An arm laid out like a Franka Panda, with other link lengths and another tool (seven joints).
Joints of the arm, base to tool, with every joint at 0 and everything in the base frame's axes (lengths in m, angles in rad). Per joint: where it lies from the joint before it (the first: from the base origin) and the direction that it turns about. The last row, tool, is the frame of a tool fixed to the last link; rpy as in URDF.
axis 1: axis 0 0 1 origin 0 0 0.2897
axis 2: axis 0 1 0 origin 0 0 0
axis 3: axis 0 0 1 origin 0 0 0.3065
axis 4: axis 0 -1 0 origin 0.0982 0 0
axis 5: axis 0 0 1 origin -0.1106 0 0.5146
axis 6: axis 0 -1 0 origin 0 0 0
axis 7: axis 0 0 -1 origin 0.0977 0 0
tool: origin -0.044 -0.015 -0.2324 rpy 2.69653 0 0.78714
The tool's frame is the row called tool.
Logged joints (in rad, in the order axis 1, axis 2, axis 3, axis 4, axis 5, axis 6, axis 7), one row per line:
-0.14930 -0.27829 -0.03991 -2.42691 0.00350 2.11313 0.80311
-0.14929 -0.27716 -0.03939 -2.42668 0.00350 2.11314 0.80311
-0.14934 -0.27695 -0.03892 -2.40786 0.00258 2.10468 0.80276
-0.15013 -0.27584 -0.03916 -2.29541 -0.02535 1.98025 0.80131
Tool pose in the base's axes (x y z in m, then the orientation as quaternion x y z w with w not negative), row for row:
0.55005 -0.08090 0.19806 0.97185 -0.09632 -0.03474 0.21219
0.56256 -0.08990 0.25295 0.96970 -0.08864 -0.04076 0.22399
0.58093 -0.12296 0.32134 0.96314 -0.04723 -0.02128 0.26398
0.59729 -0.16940 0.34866 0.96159 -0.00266 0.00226 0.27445
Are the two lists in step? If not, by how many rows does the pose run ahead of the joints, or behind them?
The pose runs 2 rows ahead of the joints: the pose in row i belongs to the joints in row i + 2.
